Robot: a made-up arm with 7 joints.
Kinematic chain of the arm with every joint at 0, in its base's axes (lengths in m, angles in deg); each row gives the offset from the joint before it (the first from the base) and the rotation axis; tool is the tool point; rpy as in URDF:
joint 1: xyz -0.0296 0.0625 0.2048 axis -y
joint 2: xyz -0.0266 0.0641 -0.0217 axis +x
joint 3: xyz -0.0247 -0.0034 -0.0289 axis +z
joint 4: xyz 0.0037 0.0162 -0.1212 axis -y
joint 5: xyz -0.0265 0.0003 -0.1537 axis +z
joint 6: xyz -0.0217 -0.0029 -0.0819 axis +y
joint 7: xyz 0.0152 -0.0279 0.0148 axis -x
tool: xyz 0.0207 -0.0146 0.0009 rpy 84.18 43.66 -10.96
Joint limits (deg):
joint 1: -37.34..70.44
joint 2: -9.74..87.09
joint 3: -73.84..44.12
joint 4: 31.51..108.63
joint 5: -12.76..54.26
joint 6: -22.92..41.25
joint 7: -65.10..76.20
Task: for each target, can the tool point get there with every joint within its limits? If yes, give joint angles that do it. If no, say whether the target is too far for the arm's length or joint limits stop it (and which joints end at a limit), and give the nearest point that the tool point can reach.
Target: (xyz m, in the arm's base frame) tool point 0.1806 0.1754 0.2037
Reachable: yes | joints 40.33 25.62 3.94 97.28 18.76 -2.02 48.68
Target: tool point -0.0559 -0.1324 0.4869
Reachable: no: joint limits stop it (at a limit: joint 1, joint 2, joint 4, joint 5, joint 6) | nearest point 0.0635 -0.0477 0.3110 | short by 0.229 m
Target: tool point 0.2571 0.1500 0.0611
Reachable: yes | joints 34.63 9.68 -1.68 59.69 32.17 -1.41 -46.75
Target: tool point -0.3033 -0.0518 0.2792
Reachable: no: joint limits stop it (at a limit: joint 1, joint 3, joint 4, joint 6) | nearest point -0.1198 -0.0806 0.1219 | short by 0.243 m
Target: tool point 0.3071 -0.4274 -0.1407
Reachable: no: too far | nearest point 0.1836 -0.1247 -0.0140 | short by 0.351 m
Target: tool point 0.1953 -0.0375 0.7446
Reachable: no: too far | nearest point 0.1458 0.0440 0.3561 | short by 0.400 m
